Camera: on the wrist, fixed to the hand. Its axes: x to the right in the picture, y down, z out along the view.
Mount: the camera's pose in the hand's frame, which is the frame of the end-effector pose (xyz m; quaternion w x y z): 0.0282 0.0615 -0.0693 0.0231 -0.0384 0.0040 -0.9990
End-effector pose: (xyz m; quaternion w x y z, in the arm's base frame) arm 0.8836 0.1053 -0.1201 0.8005 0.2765 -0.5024 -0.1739
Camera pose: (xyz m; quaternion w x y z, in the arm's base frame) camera 0.9583 0.1566 -0.0859 0.1426 -0.4783 -0.2745 0.8219
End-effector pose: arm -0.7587 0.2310 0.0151 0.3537 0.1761 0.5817 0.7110
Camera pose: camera -0.8423 0.1978 0.0510 0.7229 -0.5935 0.1635 -0.3139
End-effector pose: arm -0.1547 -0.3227 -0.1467 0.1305 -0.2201 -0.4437 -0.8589
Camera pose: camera -0.1716 -0.4155 -0.1247 0.8617 -0.4366 0.1966 0.1681
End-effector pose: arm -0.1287 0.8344 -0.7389 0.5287 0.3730 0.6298 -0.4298
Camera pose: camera -0.1004 0.9213 -0.7708 0.4053 0.6391 -0.4058 0.5124
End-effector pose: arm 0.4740 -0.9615 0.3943 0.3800 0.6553 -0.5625 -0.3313
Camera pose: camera 0.5080 -0.9855 0.4817 0.2948 -0.5638 -0.6559 0.4062
